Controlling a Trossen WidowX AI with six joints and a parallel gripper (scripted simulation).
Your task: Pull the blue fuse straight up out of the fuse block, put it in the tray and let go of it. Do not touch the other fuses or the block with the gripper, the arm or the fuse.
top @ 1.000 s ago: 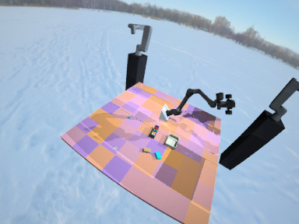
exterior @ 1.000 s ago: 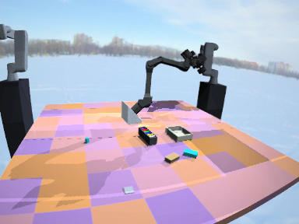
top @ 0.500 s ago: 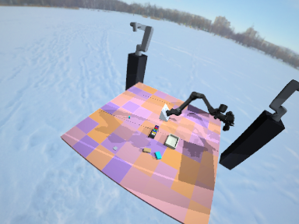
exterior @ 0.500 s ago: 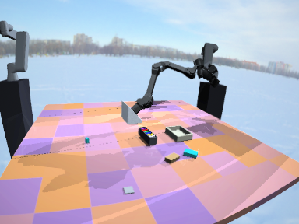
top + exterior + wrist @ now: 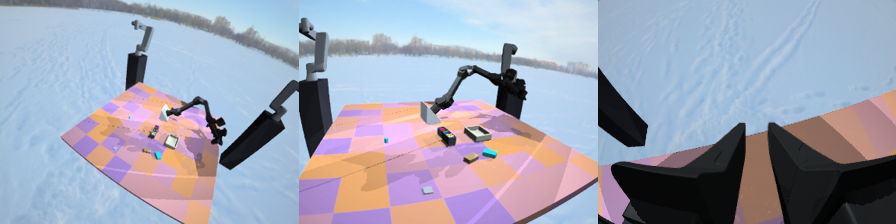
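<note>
My gripper tip is 140 mm short of the blue fuse, 570 mm to the left of it and 160 mm above it. The rest, counted from my gripper tip: cyan block (320 mm ahead, 410 mm to the right, 180 mm below); then grey tray (110 mm ahead, 380 mm to the right, 180 mm below); then tan block (340 mm ahead, 510 mm to the right, 180 mm below).
</note>
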